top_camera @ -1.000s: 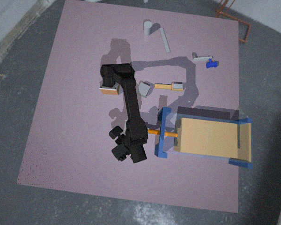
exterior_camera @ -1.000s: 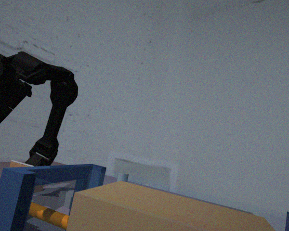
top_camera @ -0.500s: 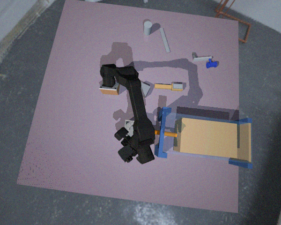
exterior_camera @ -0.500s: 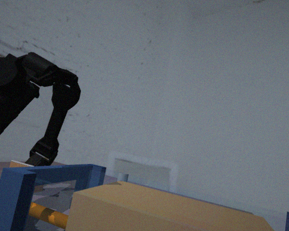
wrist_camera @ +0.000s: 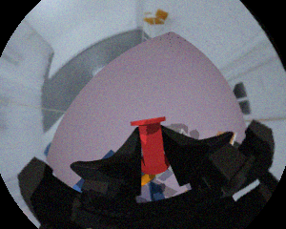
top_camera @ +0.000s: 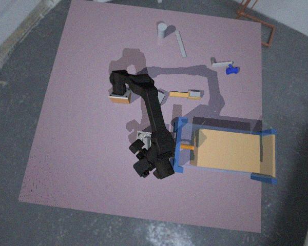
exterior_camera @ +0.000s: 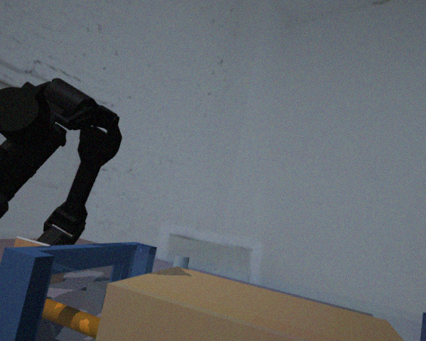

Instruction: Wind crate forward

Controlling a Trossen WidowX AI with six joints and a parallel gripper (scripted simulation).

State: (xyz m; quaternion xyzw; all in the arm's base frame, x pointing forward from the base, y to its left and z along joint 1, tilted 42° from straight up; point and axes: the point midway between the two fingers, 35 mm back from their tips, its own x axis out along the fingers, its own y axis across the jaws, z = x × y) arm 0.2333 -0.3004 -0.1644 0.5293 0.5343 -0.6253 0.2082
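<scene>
Right now the red-knobbed crank handle is 50 mm to the left of my gripper tip and 30 mm below it. From my gripper tip the other things lie so: red knob: 10 mm ahead, 10 mm to the left; then blue steel frame: 140 mm ahead, 120 mm to the left, 30 mm below; then grey block: 370 mm to the left, 110 mm below.
</scene>
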